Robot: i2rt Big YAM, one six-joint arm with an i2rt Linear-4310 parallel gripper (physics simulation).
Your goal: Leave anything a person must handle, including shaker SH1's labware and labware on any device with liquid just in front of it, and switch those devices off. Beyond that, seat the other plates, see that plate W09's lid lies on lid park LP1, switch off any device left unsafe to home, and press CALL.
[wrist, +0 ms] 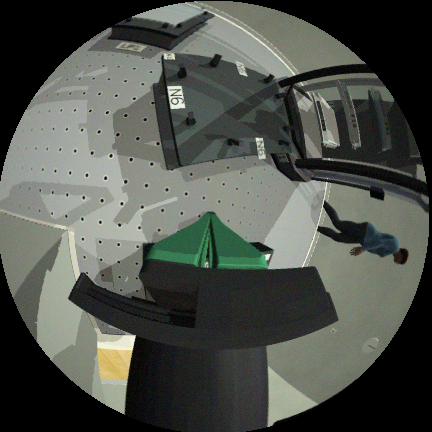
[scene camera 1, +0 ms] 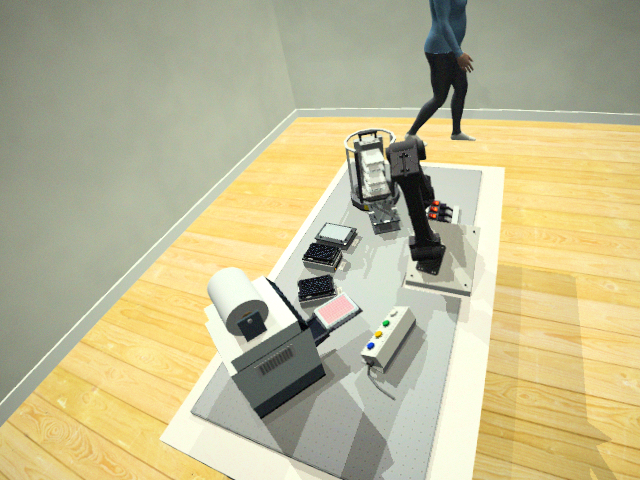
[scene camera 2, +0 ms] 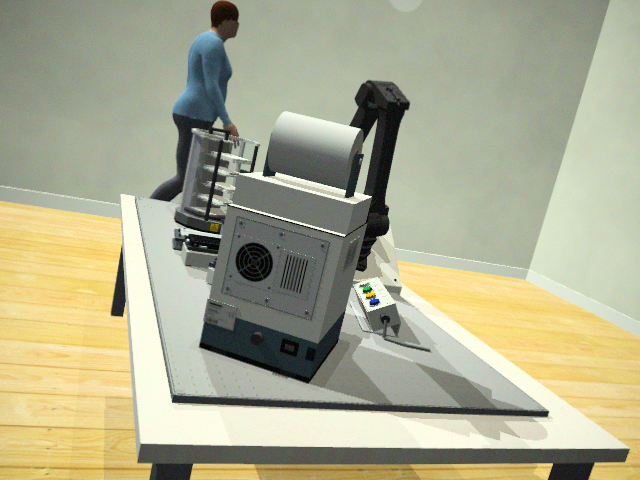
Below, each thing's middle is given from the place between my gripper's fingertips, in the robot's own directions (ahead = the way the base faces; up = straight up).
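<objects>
Plate hotel (scene camera 2: 196, 211): 17 cm to the right of my hand, 25 cm ahead of it, 11 cm above it. Pink plate (scene camera 1: 341, 306): 63 cm to the left of my hand, 5 cm ahead of it, 6 cm above it.
</objects>
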